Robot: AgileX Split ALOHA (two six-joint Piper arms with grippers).
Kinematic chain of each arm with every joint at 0, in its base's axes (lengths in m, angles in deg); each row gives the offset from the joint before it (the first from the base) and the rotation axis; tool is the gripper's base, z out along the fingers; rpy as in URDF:
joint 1: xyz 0 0 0.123 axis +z
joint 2: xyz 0 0 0 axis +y
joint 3: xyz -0.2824 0 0.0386 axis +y
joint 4: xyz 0.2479 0 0.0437 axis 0.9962 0 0.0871
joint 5: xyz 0 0 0 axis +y
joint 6: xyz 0.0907 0 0.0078 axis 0.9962 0 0.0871
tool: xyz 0 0 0 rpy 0 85 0
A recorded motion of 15 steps. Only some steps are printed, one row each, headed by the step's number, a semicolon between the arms.
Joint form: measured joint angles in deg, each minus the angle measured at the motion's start. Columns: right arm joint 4, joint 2, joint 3, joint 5, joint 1, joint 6; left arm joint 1, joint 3, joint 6, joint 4, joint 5, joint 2.
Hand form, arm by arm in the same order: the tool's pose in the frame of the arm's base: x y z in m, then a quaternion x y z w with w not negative. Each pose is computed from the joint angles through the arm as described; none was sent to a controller.
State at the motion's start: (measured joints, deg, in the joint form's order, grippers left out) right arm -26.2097 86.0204 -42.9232 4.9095 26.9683 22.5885; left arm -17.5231 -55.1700 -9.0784 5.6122 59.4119 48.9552
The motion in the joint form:
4: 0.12 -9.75 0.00 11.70 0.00 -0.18; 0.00 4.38 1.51 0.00 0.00 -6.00
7: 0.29 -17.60 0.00 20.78 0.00 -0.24; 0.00 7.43 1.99 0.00 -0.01 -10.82
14: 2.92 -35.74 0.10 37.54 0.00 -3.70; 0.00 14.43 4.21 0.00 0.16 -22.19
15: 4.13 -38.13 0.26 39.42 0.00 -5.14; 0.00 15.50 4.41 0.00 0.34 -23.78
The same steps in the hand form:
4: 0.2433 0.1109 0.2447 -0.21075 0.89222 0.02643 0.39854; 0.1183 -0.0293 0.3549 0.08804 0.92379 -0.03304 0.37117
7: 0.2208 0.0929 0.2705 -0.18756 0.89733 0.00119 0.39953; 0.1008 -0.0238 0.3483 0.09063 0.91765 -0.03444 0.38537
14: 0.1584 0.0533 0.3167 -0.14884 0.89630 -0.02217 0.41714; 0.0635 -0.0120 0.3279 0.10486 0.90134 -0.03325 0.41890
15: 0.1489 0.0489 0.3200 -0.14954 0.89600 -0.01996 0.41763; 0.0587 -0.0105 0.3238 0.10600 0.89996 -0.03301 0.42161

